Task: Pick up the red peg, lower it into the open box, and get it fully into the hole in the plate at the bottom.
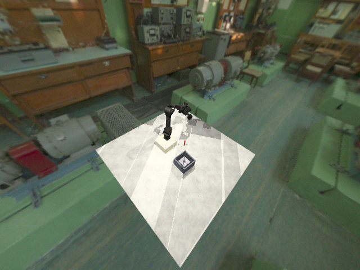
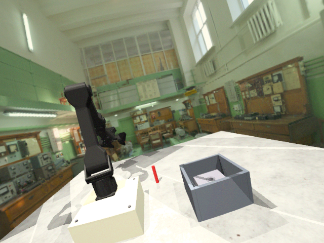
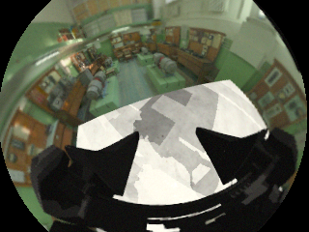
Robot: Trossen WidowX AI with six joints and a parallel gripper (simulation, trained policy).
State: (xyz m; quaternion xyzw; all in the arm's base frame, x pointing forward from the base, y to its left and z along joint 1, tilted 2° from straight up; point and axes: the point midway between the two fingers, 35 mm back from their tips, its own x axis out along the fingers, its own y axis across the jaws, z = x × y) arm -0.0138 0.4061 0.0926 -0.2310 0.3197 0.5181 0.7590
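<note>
Right now the red peg is 31 cm to the right of my gripper tip, 18 cm ahead of it and 12 cm below it. From my gripper tip the other things lie so: grey box (51 cm to the right, 35 cm ahead, 13 cm below); then plate (51 cm to the right, 35 cm ahead, 11 cm below).
</note>
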